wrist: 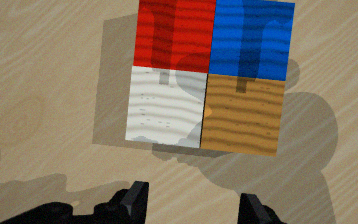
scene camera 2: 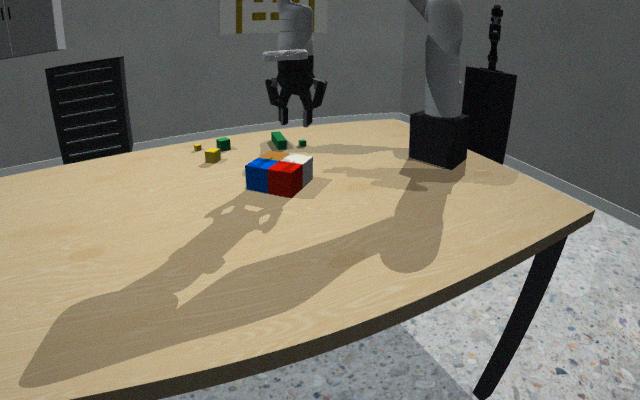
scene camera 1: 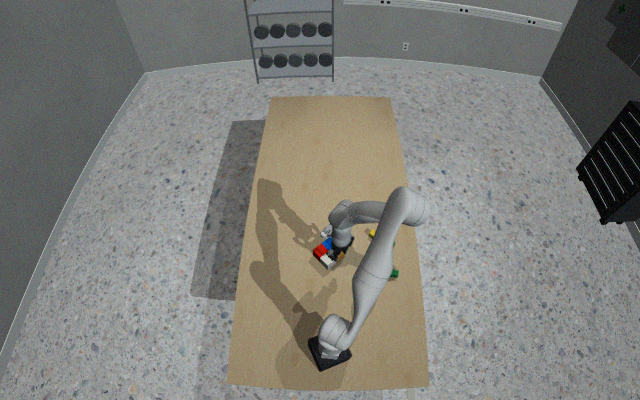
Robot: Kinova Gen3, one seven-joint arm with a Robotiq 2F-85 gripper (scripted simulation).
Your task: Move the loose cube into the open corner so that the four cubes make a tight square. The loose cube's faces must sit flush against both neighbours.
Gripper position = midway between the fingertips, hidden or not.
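Scene camera 2 gives me my gripper [scene camera 2: 295, 125], along with a red cube [scene camera 2: 285, 179] and a blue cube [scene camera 2: 256, 174]. In the wrist view I find my gripper again [wrist: 192, 206], and a white cube [wrist: 165, 106] is there too.
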